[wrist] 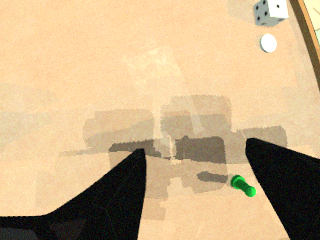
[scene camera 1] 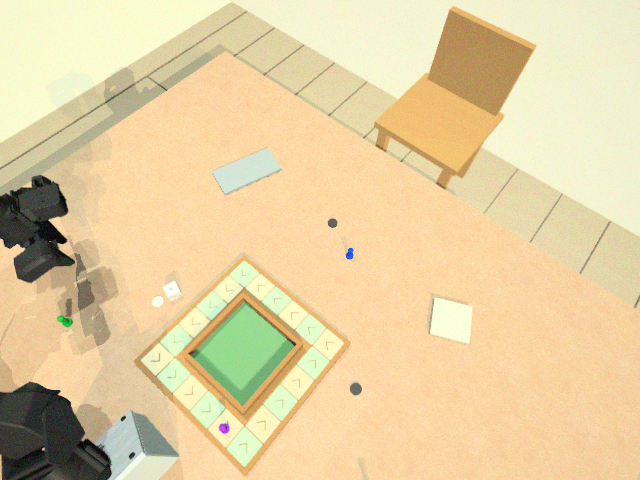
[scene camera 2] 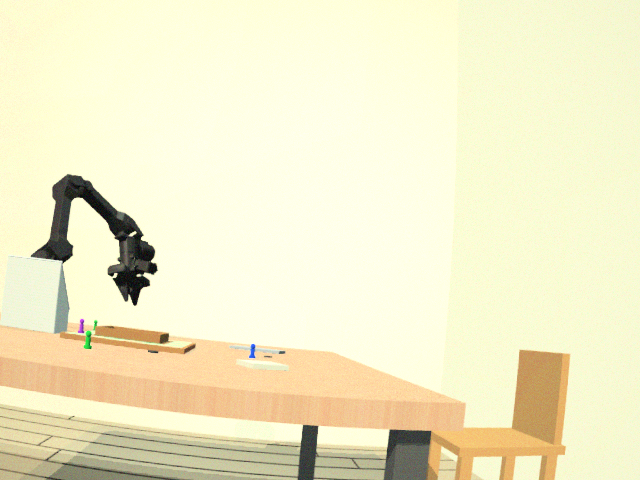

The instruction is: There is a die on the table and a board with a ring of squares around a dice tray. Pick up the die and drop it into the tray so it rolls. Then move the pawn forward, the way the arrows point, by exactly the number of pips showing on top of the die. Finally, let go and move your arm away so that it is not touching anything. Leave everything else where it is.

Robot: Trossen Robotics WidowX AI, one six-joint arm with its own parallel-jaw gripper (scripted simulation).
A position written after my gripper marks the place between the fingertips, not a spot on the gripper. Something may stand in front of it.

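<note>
A green dice tray (scene camera 1: 245,349) is here in the scene, and so is a white pad (scene camera 1: 450,320), which is out of frame in the wrist view. I also see a grey-blue card (scene camera 1: 260,165); in the wrist view the card is out of frame. My gripper (scene camera 1: 69,252), which can be seen at (wrist: 195,151) and at (scene camera 2: 130,303) too, is open and holds nothing.
</note>
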